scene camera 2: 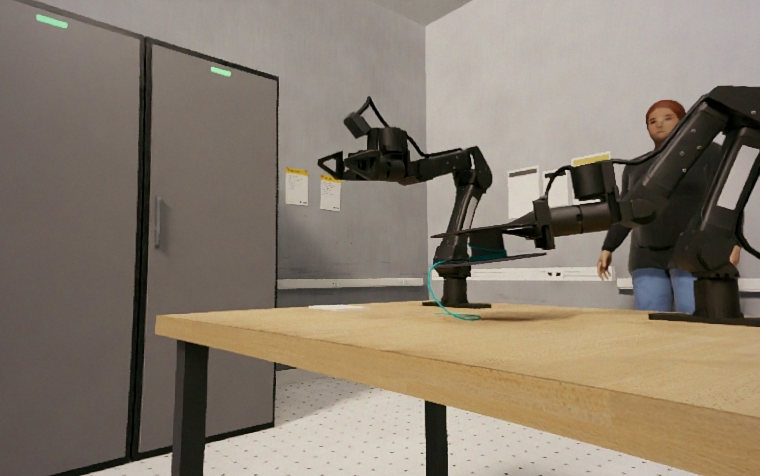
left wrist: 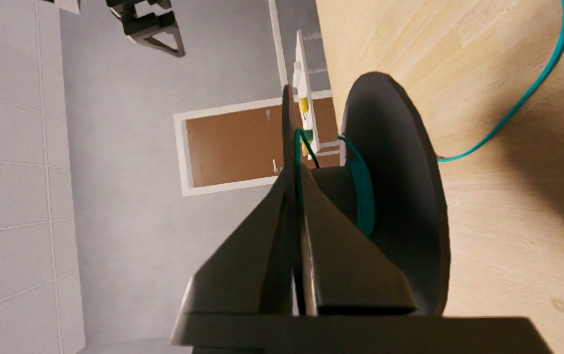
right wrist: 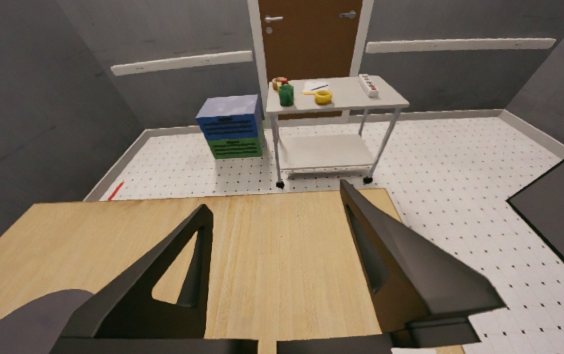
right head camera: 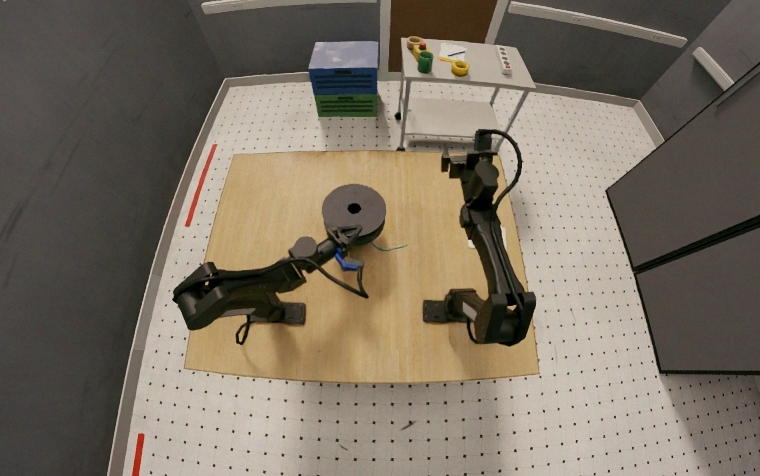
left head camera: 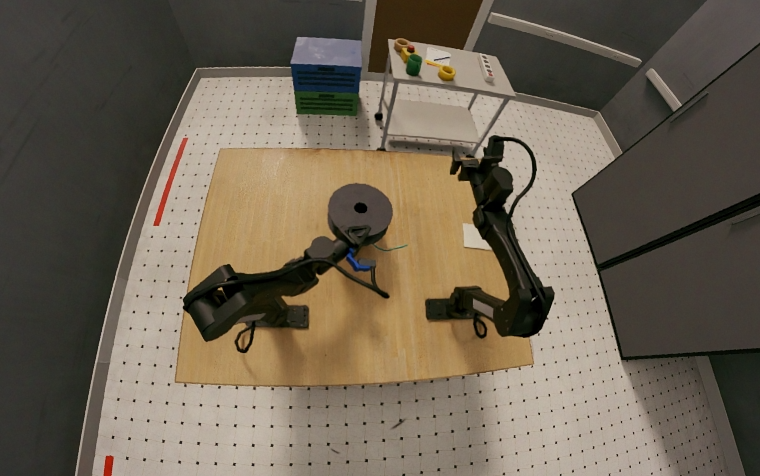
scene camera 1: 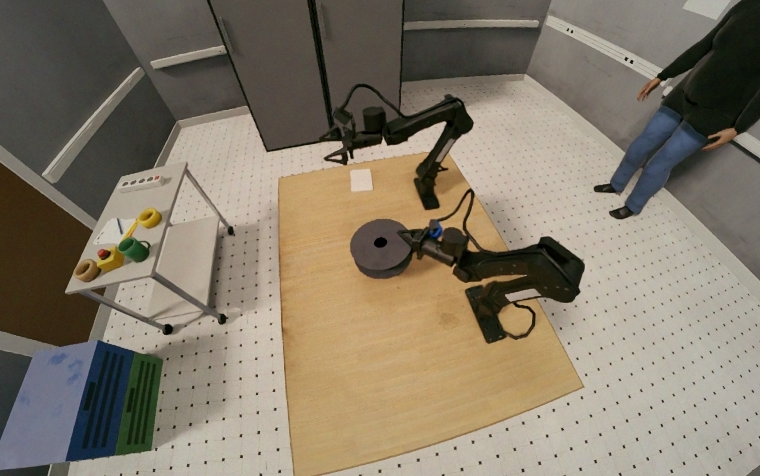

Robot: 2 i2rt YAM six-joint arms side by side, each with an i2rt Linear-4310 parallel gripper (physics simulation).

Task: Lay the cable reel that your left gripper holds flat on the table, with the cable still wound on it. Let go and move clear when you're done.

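Places are measured from the left arm's base along level axes (x ahead, y left, z up), in millimetres.
Pixels of known places: left gripper, fingertip midpoint: point(left wrist: 295, 171) point(right head camera: 361, 227) point(left head camera: 369, 226) point(scene camera 1: 398, 232); right gripper, fingertip midpoint: point(scene camera 2: 330, 162) point(left wrist: 175, 31) point(right wrist: 270, 197) point(right head camera: 461, 143) point(left head camera: 468, 147) point(scene camera 1: 321, 148); left arm's base at its link origin: point(scene camera 2: 718, 322) point(right head camera: 276, 312) point(left head camera: 277, 316) point(scene camera 1: 484, 313); right arm's base at its link origin: point(scene camera 2: 455, 306) point(right head camera: 452, 311) point(left head camera: 453, 309) point(scene camera 1: 426, 193).
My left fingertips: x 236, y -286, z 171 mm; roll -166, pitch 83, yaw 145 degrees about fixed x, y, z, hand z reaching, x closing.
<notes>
For each thing: its top centre in the pictures, then the offset to it from my left fingertips. "pt": a spot on its surface instead. Level surfaces: height alone.
- dark cable reel at its top centre: point(left wrist: 286, 205) point(scene camera 2: 486, 222) point(left head camera: 360, 206) point(right head camera: 353, 207) point(scene camera 1: 381, 240) 10 mm up, 62 mm ahead, 26 mm left
- wooden table at its surface level: 171 mm down
- Teal cable at a spot on its surface: point(left wrist: 364, 195) pt 49 mm down, 27 mm ahead, 23 mm left
- loose end at a spot on its surface: point(right head camera: 389, 248) point(left head camera: 390, 248) pt 171 mm down, 0 mm ahead, 92 mm right
- white sheet at its top centre: point(scene camera 2: 338, 306) point(right head camera: 487, 236) point(left head camera: 481, 236) point(scene camera 1: 361, 179) 166 mm down, 48 mm ahead, 459 mm right
The dark cable reel point(left head camera: 344, 199) point(right head camera: 339, 200) point(scene camera 1: 370, 255) point(scene camera 2: 487, 246) point(left wrist: 400, 150) is held above the wooden table point(left head camera: 269, 190) point(scene camera 1: 347, 364), flanges nearly level and slightly tilted in scene camera 2. My left gripper point(left head camera: 357, 230) point(scene camera 1: 404, 236) point(left wrist: 295, 171) is shut on its upper flange. Teal cable point(left wrist: 364, 195) is wound on the hub by the lower flange; a thin loop lies by the upper flange. A loose end point(left head camera: 392, 248) point(right head camera: 389, 248) point(scene camera 2: 430, 285) hangs down to the tabletop. My right gripper point(scene camera 1: 325, 148) point(scene camera 2: 334, 163) point(right wrist: 270, 197) is open and empty, away from the reel.
A white sheet point(left head camera: 474, 236) point(scene camera 1: 361, 179) lies on the table near the right arm. A trolley point(left head camera: 493, 84) with small items and stacked crates point(left head camera: 326, 72) stand beyond the table's far edge. A person point(scene camera 1: 706, 84) point(scene camera 2: 664, 128) stands behind the arms.
</notes>
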